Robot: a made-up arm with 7 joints.
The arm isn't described. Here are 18 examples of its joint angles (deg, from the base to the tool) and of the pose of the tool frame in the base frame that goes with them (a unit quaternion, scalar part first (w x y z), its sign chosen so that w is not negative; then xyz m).
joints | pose
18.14 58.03 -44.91 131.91 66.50 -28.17 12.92 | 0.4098 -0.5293 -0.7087 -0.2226 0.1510 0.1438 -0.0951
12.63 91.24 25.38 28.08 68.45 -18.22 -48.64 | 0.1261 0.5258 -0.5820 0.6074 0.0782 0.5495 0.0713
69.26 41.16 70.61 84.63 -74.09 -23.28 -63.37 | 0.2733 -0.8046 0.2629 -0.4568 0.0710 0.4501 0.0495
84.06 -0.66 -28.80 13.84 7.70 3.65 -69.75 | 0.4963 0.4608 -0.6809 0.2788 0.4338 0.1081 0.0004
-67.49 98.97 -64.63 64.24 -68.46 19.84 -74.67 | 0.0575 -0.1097 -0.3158 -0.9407 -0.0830 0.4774 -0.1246
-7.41 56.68 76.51 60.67 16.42 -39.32 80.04 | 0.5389 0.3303 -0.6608 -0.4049 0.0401 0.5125 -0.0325
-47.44 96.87 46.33 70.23 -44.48 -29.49 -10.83 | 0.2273 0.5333 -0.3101 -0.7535 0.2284 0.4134 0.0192
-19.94 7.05 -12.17 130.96 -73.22 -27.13 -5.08 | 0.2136 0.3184 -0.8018 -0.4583 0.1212 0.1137 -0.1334
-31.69 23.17 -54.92 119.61 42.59 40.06 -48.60 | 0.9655 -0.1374 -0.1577 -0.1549 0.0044 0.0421 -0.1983
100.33 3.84 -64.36 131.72 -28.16 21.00 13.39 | 0.3027 -0.1851 0.7940 0.4936 0.0739 -0.0018 0.0844
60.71 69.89 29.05 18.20 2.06 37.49 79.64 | 0.7065 -0.2257 -0.6587 0.1268 0.1301 0.5504 -0.0054
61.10 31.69 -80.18 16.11 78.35 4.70 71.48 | 0.7749 -0.4001 -0.4274 -0.2384 0.3521 0.3134 -0.1827
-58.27 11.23 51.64 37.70 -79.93 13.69 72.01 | 0.7850 -0.2464 0.5665 -0.0460 -0.2675 0.3161 -0.2618
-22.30 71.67 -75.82 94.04 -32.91 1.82 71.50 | 0.3394 -0.4111 0.3896 -0.7510 -0.0511 0.2686 -0.2637
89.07 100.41 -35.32 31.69 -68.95 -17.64 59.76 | 0.8575 0.4420 0.1259 -0.2314 -0.0073 0.5490 0.0927
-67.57 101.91 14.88 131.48 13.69 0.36 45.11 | 0.4874 -0.3042 -0.1018 -0.8121 0.1123 0.2067 -0.1228
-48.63 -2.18 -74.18 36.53 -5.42 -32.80 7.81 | 0.7180 -0.5881 -0.1446 -0.3431 -0.2699 -0.0007 -0.2844
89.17 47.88 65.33 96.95 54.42 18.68 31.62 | 0.3078 -0.0234 0.9505 -0.0346 -0.0119 0.4140 0.0897
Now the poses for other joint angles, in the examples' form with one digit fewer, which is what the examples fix.
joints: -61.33 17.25 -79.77 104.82 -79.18 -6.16 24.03
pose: 0.330 -0.464 -0.426 -0.703 -0.175 -0.009 -0.138
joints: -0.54 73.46 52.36 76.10 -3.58 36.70 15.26
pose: 0.663 0.565 -0.484 0.080 0.129 0.448 0.080
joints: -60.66 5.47 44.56 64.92 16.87 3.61 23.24
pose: 0.946 0.149 -0.131 0.258 -0.192 0.305 -0.268
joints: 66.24 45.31 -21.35 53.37 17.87 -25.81 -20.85
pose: 0.287 0.314 -0.903 0.059 0.332 0.343 0.030
